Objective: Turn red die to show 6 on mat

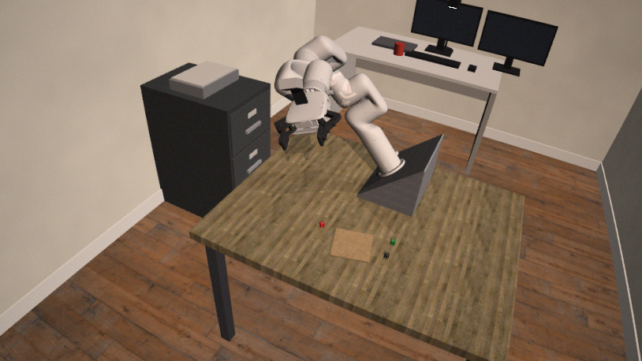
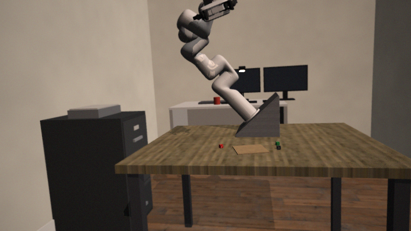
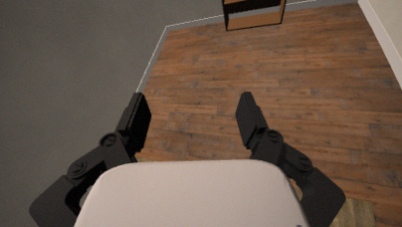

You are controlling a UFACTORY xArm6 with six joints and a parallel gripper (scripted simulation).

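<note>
Now: hand 32 cm past the red die, 4 cm to the left of it and 55 cm above it. Round my hand: tan mat: 28 cm behind, 10 cm to the left, 56 cm below; then black die: 28 cm behind, 23 cm to the left, 55 cm below; then green die: 36 cm behind, 23 cm to the left, 55 cm below.
</note>
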